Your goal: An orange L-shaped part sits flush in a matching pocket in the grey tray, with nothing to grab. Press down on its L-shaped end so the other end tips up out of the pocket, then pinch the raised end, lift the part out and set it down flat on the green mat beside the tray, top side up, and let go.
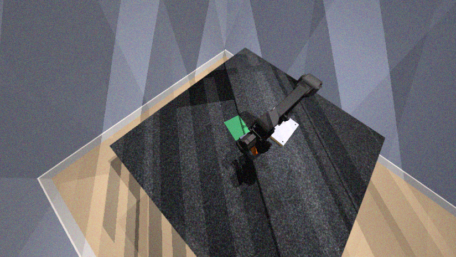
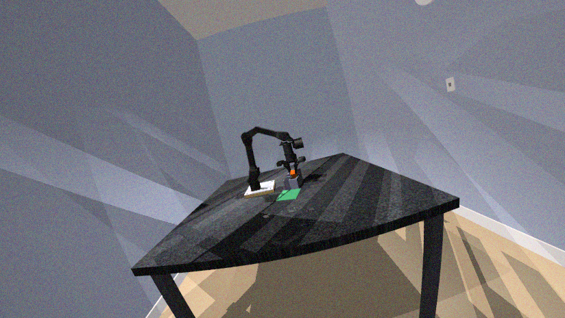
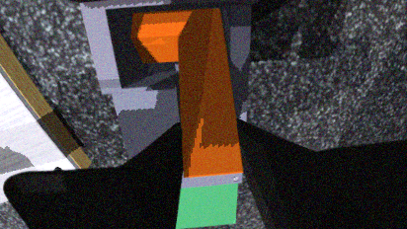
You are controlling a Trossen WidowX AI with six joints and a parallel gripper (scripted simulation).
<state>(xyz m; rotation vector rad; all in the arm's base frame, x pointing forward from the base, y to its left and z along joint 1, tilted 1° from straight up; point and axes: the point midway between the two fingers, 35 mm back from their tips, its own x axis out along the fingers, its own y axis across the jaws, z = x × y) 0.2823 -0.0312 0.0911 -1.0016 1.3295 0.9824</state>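
The green mat lies 14 cm to the right of my gripper tip, 10 cm below it and 6 cm behind it. From my gripper tip the other things lie so: orange L-shaped part 3 cm to the left, 3 cm below, 1 cm behind.
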